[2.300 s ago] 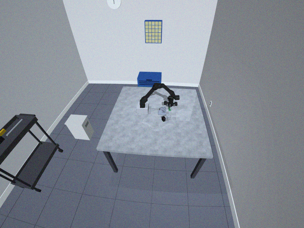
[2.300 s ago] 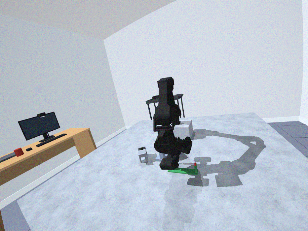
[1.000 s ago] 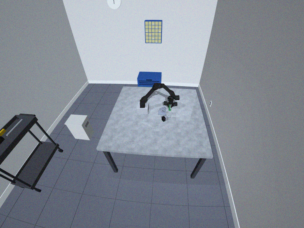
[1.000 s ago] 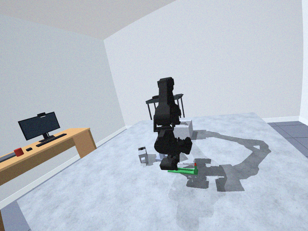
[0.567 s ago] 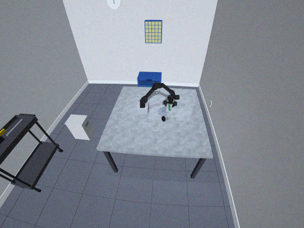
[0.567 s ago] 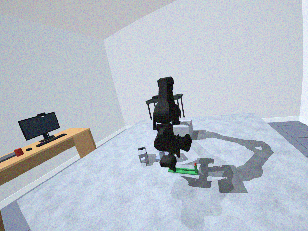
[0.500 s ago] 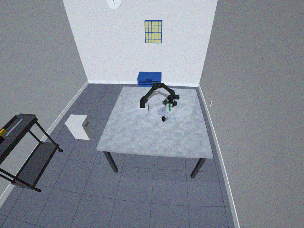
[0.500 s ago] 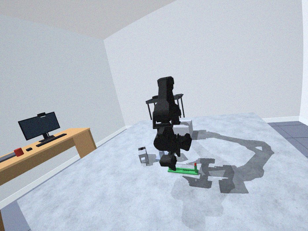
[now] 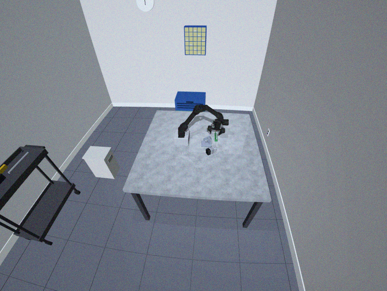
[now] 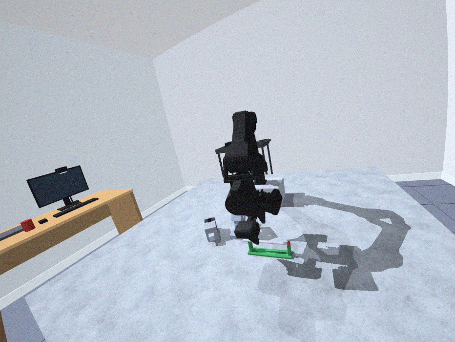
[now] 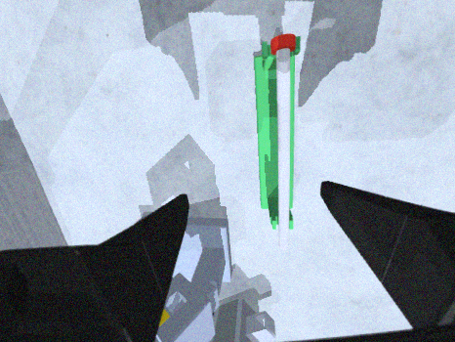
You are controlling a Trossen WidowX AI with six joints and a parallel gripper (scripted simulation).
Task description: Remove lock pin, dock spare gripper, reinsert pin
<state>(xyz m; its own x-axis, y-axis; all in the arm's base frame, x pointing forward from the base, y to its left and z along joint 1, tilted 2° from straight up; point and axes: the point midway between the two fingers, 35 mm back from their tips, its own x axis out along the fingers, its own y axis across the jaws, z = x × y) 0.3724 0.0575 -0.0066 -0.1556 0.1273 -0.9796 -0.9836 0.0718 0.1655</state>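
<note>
Right now the green cradle is 4 cm below my gripper tip, 2 cm to the left of it and 2 cm ahead of it. Round my gripper tip: spare gripper: 21 cm to the right, 5 cm behind, 3 cm below; mount: 9 cm to the right, 8 cm behind, 1 cm below.
</note>
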